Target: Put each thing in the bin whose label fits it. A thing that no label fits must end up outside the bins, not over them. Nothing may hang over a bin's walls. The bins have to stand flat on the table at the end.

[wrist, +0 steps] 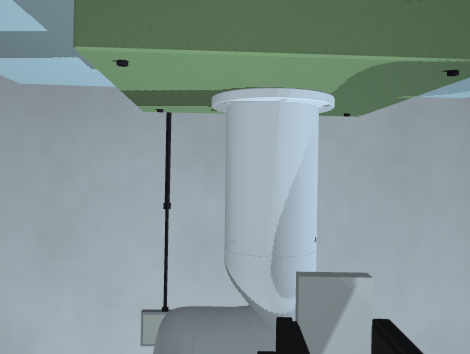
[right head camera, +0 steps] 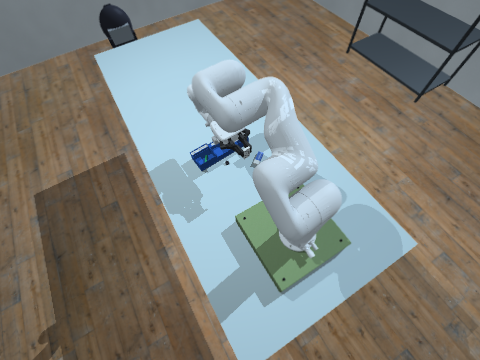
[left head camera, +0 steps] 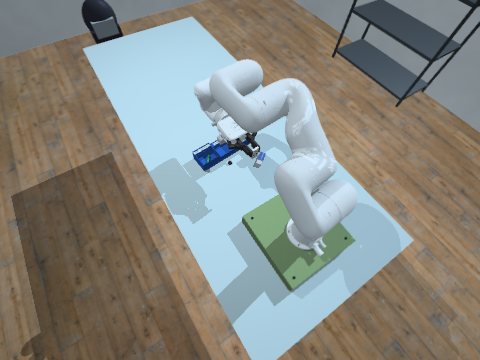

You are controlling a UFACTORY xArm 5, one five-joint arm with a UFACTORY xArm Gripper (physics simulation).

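Places are measured from the arm's base along level axes (x down, y right, z back), in centimetres.
Where they show: gripper, fingertip midpoint: [right head camera: 247, 152] [left head camera: 255, 152]; arm's base, origin of the base link: [wrist: 272, 99].
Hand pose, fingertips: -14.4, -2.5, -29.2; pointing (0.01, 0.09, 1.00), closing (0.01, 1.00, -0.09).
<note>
Each offset is from my fingertips to the top centre of the thing, as dx, dy, dz. "*": to the spot under its first point. Level surfaces: height alone.
My gripper [left head camera: 254, 150] [right head camera: 245, 150] [wrist: 334, 330] is shut on a pale grey block @(* +2.2, -0.1, -0.7) [wrist: 334, 305], tilted so that the wrist camera looks sideways toward the arm's base. It is over or near the right part of the blue bins @(+15.3, -2.4, -19.4) [left head camera: 216, 162] [right head camera: 212, 164] and hides part of them; its height is hard to tell. A green battery @(+18.2, -10.4, -17.6) [left head camera: 209, 158] [right head camera: 206, 158] lies in the leftmost bin. The labels are too small to read. A blue-and-white eraser @(+18.7, +9.6, -6.7) [left head camera: 261, 158] [right head camera: 258, 158] lies right of the bins. A small black thing @(+19.1, -3.1, -12.0) [left head camera: 230, 163] [right head camera: 227, 163] lies in front of them.
The arm stands on a green base plate [left head camera: 265, 235] [right head camera: 257, 235] [wrist: 200, 72] on the light blue table @(dx +20.0) [left head camera: 150, 90] [right head camera: 160, 90]. A dark shelf unit [left head camera: 380, 72] [right head camera: 395, 65] stands beyond the table's right side. A dark chair-like object [left head camera: 97, 12] [right head camera: 114, 17] stands behind its far end.
</note>
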